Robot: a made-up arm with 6 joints.
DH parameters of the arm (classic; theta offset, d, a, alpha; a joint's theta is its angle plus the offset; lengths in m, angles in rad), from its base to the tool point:
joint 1: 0 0.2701 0 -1.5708
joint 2: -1.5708 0 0.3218 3.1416
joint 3: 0 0 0 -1.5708
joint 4: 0 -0.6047 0 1.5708
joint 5: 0 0.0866 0 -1.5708
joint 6: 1.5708 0 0 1.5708
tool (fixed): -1.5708 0 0 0
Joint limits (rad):
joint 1: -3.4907..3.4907
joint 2: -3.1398..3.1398
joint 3: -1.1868..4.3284
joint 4: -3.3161..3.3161
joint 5: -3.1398..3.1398
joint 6: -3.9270..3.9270
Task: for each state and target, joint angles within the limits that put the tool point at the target. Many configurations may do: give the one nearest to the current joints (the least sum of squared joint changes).
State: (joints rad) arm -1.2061 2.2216 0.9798 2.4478 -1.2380 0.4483
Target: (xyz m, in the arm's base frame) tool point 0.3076 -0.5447 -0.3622
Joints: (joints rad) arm -1.1655 1.9460 0.8465 2.4721 -1.2380 0.4483
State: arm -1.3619 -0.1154 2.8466 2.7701 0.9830 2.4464
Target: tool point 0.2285 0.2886 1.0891
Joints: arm -2.0097 -0.0436 2.0991 2.9052 0.9830 2.4464
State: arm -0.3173 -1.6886 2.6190 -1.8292 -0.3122 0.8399
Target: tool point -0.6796 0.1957 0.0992
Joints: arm -0.2473 -0.8256 3.1442 -1.8441 -0.3122 0.8399
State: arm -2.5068 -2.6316 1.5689 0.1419 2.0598 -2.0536
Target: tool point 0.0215 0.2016 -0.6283
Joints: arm -2.1129 -2.7415 1.8523 0.1525 2.0598 -2.0536
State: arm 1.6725 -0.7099 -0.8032 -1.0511 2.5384 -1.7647
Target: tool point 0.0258 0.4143 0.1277
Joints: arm 1.6158 0.0546 -0.6881 -1.0323 2.5384 -1.7647
